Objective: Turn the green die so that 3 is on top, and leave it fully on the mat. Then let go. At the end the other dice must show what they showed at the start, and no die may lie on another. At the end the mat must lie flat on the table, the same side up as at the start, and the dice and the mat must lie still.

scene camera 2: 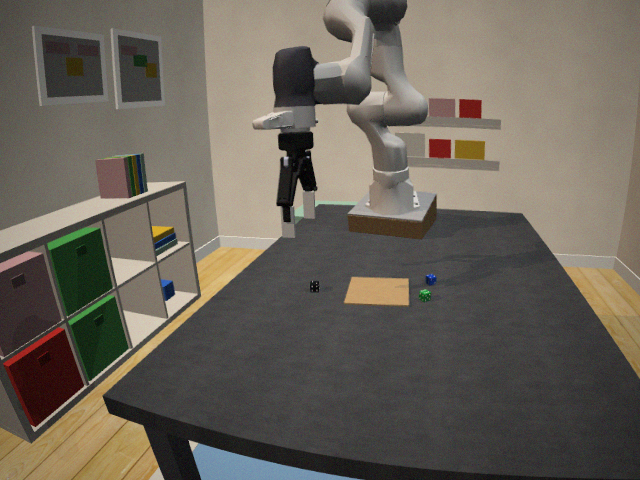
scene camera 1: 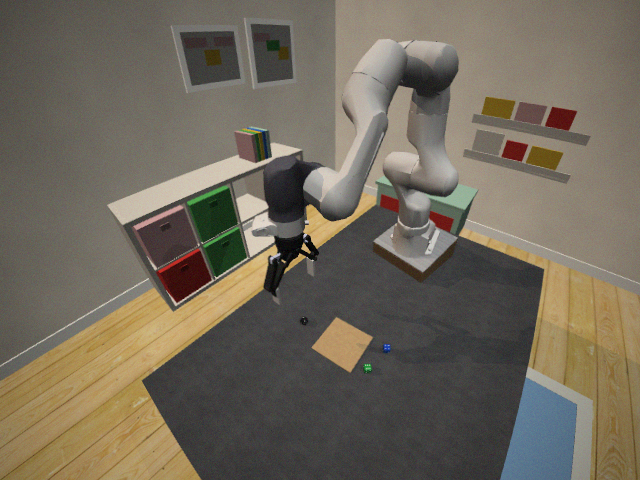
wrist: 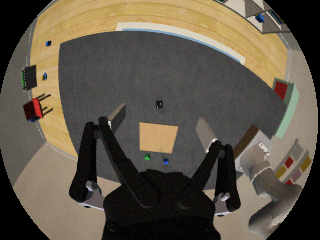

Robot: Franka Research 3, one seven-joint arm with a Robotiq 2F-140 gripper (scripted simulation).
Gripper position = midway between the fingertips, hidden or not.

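Tan mat in sight: (scene camera 1: 341, 343), (scene camera 2: 368, 291), (wrist: 154, 137). My gripper too: (scene camera 2: 300, 226), (scene camera 1: 295, 287), (wrist: 162, 116).
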